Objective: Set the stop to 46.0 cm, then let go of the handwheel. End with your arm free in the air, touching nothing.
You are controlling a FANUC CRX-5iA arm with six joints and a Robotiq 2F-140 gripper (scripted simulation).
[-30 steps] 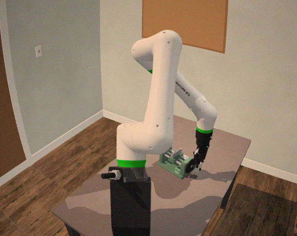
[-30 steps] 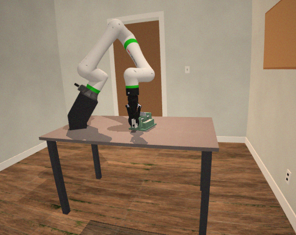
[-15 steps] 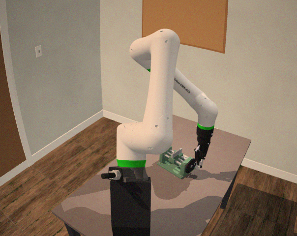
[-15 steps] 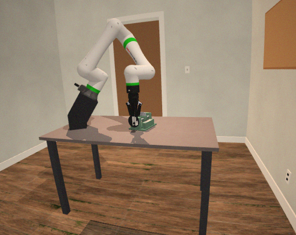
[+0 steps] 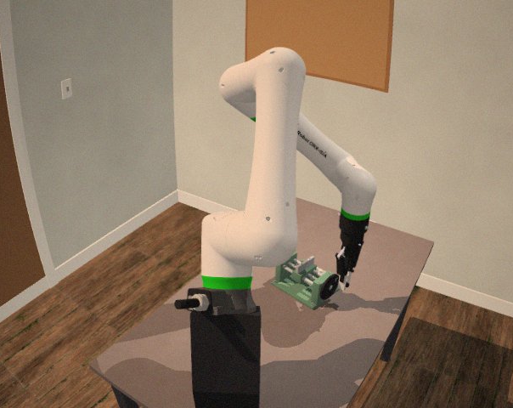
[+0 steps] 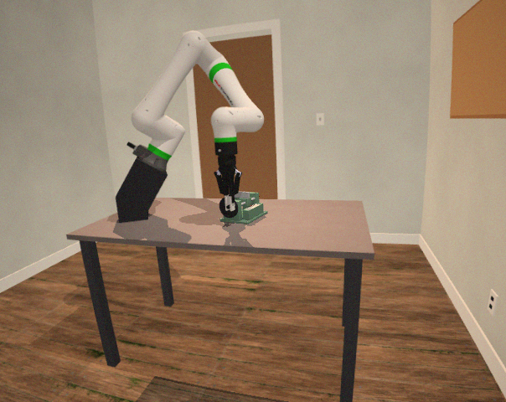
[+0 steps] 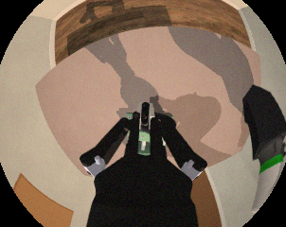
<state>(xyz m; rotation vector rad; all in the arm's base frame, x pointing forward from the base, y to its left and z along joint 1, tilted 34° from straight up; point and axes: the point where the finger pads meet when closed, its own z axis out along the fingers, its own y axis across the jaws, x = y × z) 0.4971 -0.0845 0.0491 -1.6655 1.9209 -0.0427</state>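
My hand is 1 cm past the black handwheel, 2 cm to the right of it and 2 cm above it. The rest, counted from my hand: green stop fixture 1 cm behind, 15 cm to the left, 2 cm below.
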